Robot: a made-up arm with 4 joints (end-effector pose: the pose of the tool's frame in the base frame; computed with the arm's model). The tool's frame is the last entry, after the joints. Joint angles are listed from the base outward.
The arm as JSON. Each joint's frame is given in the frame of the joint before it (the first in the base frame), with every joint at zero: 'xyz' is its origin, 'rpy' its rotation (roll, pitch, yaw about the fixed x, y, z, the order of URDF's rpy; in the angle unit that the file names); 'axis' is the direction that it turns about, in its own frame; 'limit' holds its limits. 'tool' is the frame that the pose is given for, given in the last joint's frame.
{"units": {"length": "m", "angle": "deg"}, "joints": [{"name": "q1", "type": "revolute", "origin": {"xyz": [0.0, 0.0, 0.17], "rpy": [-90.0, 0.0, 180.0]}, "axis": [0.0, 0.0, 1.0], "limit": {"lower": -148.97, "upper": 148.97}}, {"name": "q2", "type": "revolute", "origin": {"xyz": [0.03, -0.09, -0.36], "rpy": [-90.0, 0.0, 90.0]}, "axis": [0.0, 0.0, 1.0], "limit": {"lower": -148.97, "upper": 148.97}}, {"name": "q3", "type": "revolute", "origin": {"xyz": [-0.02, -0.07, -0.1], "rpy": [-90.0, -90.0, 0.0]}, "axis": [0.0, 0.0, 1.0], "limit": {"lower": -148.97, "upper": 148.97}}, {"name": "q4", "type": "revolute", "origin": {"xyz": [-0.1, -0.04, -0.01], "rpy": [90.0, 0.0, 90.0]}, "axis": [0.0, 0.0, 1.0], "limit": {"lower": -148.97, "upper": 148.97}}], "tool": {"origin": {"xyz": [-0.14, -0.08, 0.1], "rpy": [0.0, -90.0, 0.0]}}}
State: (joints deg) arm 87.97 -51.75 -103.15 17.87
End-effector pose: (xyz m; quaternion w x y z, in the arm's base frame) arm -0.2474 0.2259 -0.0962 0.0189 0.4409 0.8757 -0.1960
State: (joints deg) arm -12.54 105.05 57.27 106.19
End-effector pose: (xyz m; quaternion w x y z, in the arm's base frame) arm -0.2088 0.4302 0.1241 0.2872 -0.8397 -0.4505 0.0971
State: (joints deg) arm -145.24 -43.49 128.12 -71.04
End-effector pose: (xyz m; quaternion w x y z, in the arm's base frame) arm 0.0107 0.3245 0.1602 0.7629 -0.0944 -0.4866 -0.4151
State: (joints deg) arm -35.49 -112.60 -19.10 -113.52
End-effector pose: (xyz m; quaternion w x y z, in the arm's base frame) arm -0.1285 0.3978 0.2461 0.3173 0.8646 0.2757 -0.2753
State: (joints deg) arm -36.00 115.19 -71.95 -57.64
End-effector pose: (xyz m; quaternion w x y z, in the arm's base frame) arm -0.2142 0.2927 0.3915 0.6860 0.1893 0.1843 -0.6780
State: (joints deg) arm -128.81 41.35 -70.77 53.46
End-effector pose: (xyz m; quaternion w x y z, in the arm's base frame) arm 0.0860 0.1537 0.3392 0.7577 0.3144 0.2489 -0.5149
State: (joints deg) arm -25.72 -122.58 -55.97 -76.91
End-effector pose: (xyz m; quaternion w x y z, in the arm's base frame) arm -0.2280 0.4268 0.2820 0.0495 0.8080 0.4549 -0.3712
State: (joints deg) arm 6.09 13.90 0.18 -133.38
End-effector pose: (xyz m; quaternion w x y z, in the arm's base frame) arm -0.1430 0.4292 0.2852 0.5032 -0.8626 -0.0263 -0.0444
